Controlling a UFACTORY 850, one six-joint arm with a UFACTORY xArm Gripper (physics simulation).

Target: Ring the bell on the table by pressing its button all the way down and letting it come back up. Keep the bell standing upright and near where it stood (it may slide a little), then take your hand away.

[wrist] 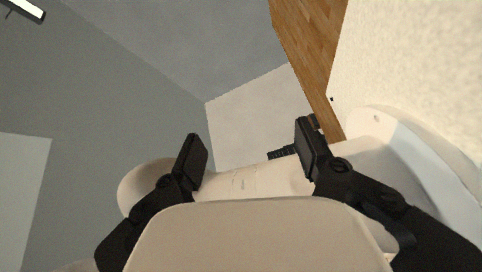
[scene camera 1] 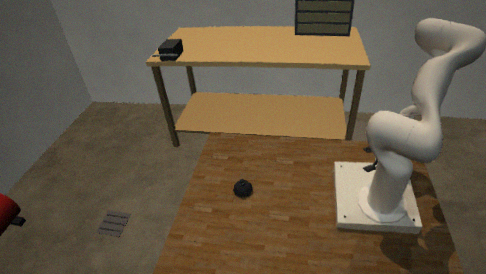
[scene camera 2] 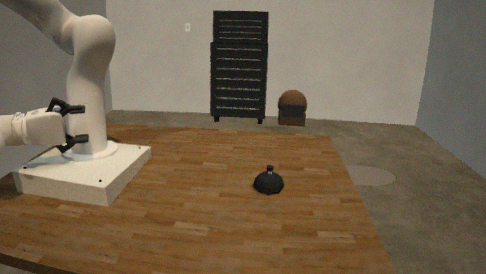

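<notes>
A dark, dome-shaped bell (scene camera 1: pixel 243 189) (scene camera 2: pixel 268 184) stands upright on the wooden table top (scene camera 1: pixel 285 245) (scene camera 2: pixel 200 245). Its small button (scene camera 2: pixel 270 168) sticks up from the top of the dome. My gripper (scene camera 1: pixel 368 159) (scene camera 2: pixel 86 123) (wrist: pixel 246 136) is open, with its two black fingers wide apart and no object between them. It is beside the arm's own base column, well away from the bell. The bell does not show in the wrist view.
The arm stands on a white base block (scene camera 1: pixel 350 200) (scene camera 2: pixel 65 190) on the table top. A workbench (scene camera 1: pixel 260 47) with a black object (scene camera 1: pixel 171 49) stands beyond the table. A black tool cabinet (scene camera 2: pixel 239 75) and a brown object (scene camera 2: pixel 292 107) stand near the wall.
</notes>
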